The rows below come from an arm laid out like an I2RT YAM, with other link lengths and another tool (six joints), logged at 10 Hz.
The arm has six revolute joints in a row. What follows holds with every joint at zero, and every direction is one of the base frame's. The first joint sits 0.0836 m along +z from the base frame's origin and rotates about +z. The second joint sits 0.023 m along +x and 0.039 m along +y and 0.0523 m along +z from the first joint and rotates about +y. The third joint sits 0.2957 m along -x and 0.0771 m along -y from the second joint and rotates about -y. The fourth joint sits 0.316 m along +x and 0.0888 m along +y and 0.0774 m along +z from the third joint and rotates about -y. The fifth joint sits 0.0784 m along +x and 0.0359 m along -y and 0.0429 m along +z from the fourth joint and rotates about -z. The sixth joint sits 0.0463 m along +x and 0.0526 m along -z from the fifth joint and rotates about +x. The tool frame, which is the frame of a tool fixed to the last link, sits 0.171 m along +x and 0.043 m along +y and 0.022 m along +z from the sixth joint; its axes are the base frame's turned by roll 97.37, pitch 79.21 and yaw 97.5 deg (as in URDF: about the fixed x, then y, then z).
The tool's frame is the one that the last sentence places.
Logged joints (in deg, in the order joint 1, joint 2, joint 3, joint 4, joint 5, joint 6), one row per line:
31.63, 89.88, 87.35, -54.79, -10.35, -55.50
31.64, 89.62, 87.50, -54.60, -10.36, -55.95
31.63, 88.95, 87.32, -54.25, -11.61, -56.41
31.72, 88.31, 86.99, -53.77, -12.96, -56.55
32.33, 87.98, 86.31, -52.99, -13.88, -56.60
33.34, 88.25, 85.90, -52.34, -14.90, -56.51
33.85, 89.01, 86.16, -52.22, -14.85, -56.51
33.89, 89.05, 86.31, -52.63, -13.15, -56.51
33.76, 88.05, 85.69, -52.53, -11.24, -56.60
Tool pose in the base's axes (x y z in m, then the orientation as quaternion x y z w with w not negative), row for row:
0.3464, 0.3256, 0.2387, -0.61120, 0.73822, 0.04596, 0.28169
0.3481, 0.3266, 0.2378, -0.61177, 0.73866, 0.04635, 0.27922
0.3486, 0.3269, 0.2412, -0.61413, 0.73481, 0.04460, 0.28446
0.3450, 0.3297, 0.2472, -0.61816, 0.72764, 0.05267, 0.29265
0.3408, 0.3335, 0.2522, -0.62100, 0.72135, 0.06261, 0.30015
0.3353, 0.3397, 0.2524, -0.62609, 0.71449, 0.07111, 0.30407
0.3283, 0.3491, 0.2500, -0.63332, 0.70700, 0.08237, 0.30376
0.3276, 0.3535, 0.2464, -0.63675, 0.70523, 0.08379, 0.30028
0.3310, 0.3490, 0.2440, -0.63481, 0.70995, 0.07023, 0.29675
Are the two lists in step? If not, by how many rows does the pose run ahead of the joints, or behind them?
The pose runs 1 row behind the joints: the pose in row i belongs to the joints in row i - 1.
